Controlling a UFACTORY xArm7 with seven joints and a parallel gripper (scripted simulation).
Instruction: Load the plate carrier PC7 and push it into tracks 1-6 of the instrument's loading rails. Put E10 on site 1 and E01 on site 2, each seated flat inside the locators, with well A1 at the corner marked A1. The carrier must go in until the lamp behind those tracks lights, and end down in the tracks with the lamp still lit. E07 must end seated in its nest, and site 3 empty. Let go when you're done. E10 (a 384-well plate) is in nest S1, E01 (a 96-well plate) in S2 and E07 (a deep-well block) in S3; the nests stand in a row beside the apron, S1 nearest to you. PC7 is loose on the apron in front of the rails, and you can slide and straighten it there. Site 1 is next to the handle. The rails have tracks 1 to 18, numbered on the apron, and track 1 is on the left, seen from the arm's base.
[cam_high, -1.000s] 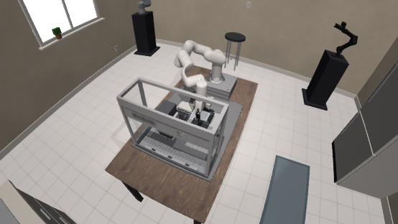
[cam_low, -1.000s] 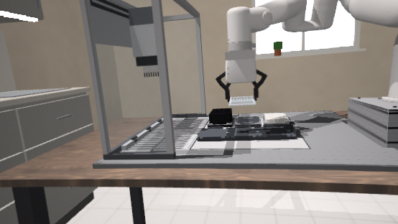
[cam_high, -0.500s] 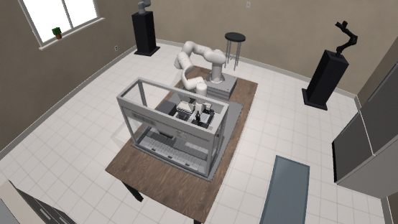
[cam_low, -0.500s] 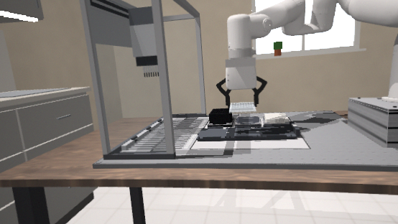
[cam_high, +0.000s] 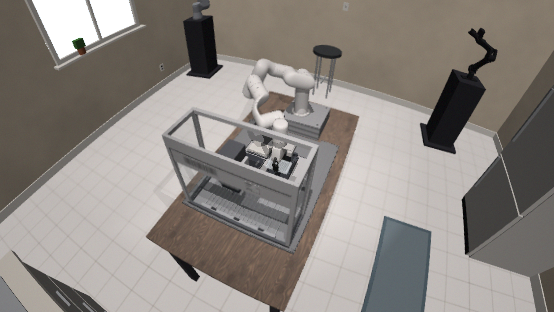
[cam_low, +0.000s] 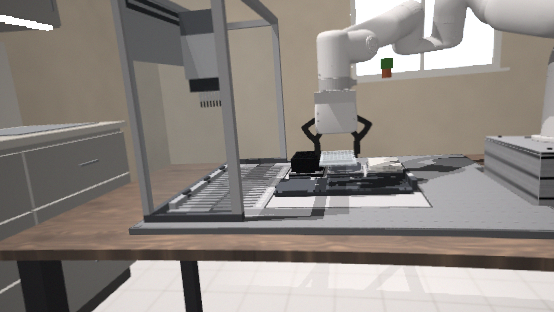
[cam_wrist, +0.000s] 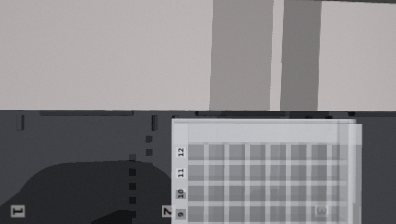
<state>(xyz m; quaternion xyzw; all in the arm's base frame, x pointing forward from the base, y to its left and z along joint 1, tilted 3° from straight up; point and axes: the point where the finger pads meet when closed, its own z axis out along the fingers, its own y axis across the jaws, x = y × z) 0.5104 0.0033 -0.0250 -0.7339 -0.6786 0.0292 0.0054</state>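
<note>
Right now the dark plate carrier PC7 is 1 cm behind my hand and 7 cm below it. Also, from my hand: A1 tag (2 cm ahead, 12 cm to the right, 8 cm below); white 96-well plate E01 (1 cm below); pale apron (2 cm behind, 6 cm to the right, 9 cm below).
</note>
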